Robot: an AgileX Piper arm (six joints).
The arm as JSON. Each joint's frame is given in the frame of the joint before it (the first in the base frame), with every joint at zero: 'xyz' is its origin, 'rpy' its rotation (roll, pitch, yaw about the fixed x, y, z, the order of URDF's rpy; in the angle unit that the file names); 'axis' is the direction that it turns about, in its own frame. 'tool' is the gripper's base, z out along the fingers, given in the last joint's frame.
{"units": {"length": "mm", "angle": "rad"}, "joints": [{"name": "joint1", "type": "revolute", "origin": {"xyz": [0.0, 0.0, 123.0], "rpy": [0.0, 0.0, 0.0]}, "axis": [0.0, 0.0, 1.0]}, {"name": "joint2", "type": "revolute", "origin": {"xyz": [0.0, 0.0, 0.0], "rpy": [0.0, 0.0, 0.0]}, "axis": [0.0, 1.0, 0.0]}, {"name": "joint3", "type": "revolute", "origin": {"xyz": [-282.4, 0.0, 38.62], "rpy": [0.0, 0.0, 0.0]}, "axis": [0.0, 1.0, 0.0]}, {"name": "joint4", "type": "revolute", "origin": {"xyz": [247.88, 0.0, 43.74], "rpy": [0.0, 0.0, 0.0]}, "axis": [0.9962, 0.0, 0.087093]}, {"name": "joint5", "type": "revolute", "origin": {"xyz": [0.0, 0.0, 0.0], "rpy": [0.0, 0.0, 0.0]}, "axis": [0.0, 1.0, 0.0]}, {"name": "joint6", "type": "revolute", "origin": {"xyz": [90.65, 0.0, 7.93], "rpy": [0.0, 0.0, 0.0]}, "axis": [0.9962, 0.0, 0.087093]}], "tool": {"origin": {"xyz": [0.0, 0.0, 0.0], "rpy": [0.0, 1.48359, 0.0]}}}
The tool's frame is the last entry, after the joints.
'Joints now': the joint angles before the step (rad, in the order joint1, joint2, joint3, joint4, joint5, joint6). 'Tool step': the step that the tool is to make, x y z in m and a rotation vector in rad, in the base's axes. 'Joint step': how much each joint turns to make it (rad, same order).
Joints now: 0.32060, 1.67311, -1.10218, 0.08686, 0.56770, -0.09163
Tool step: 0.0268, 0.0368, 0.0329, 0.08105, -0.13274, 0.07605
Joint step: 0.06128, 0.06041, -0.18459, 0.06881, -0.02497, -0.05549
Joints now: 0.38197, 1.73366, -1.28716, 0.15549, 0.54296, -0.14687
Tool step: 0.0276, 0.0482, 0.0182, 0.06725, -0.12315, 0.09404
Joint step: 0.07620, 0.11767, -0.20445, 0.05743, -0.04840, -0.06031
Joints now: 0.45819, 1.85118, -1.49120, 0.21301, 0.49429, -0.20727
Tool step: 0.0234, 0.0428, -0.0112, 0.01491, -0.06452, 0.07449
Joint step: 0.05982, 0.14654, -0.16370, 0.01840, -0.04352, -0.04348
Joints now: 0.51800, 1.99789, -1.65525, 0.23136, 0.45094, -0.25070
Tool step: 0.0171, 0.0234, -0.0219, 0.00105, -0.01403, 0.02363
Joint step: 0.02478, 0.11528, -0.10063, 0.00211, -0.02717, -0.00860
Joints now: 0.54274, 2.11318, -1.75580, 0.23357, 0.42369, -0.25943
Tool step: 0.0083, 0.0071, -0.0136, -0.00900, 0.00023, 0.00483
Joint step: 0.00432, 0.05399, -0.04096, -0.00670, -0.00831, -0.00080
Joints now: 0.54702, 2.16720, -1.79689, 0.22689, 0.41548, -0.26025
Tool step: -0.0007, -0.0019, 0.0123, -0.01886, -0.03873, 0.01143
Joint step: 0.00000, -0.01943, -0.00994, -0.03772, 0.00626, -0.00029
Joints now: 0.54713, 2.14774, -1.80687, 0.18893, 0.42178, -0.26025
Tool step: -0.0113, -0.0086, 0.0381, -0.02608, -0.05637, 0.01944
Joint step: -0.00005, -0.08313, -0.00176, -0.05448, 0.05096, -0.00008
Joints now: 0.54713, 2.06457, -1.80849, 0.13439, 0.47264, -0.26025
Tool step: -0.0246, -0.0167, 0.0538, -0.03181, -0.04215, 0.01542
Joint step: 0.00008, -0.12966, -0.00092, -0.05358, 0.11154, 0.00357
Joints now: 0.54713, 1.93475, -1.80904, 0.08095, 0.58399, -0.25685
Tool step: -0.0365, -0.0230, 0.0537, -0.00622, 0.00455, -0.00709
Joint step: 0.00007, -0.14744, -0.00032, -0.02585, 0.15406, 0.02860
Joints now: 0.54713, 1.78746, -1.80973, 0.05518, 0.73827, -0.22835
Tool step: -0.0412, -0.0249, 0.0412, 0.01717, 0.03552, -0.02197
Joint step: -0.00007, -0.14123, 0.01176, -0.00453, 0.14923, 0.04853
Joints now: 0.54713, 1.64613, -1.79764, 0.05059, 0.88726, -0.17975
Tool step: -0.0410, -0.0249, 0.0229, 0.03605, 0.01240, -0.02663
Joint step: -0.00011, -0.15005, 0.08052, -0.00090, 0.05950, 0.04866
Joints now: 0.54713, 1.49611, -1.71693, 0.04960, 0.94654, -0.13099
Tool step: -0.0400, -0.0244, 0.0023, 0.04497, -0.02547, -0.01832
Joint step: 0.00007, -0.17305, 0.17261, 0.00110, -0.04592, 0.02867
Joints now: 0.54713, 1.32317, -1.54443, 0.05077, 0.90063, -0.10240
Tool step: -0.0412, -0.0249, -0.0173, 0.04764, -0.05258, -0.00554
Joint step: -0.00029, -0.20026, 0.24612, 0.00921, -0.11585, 0.00320
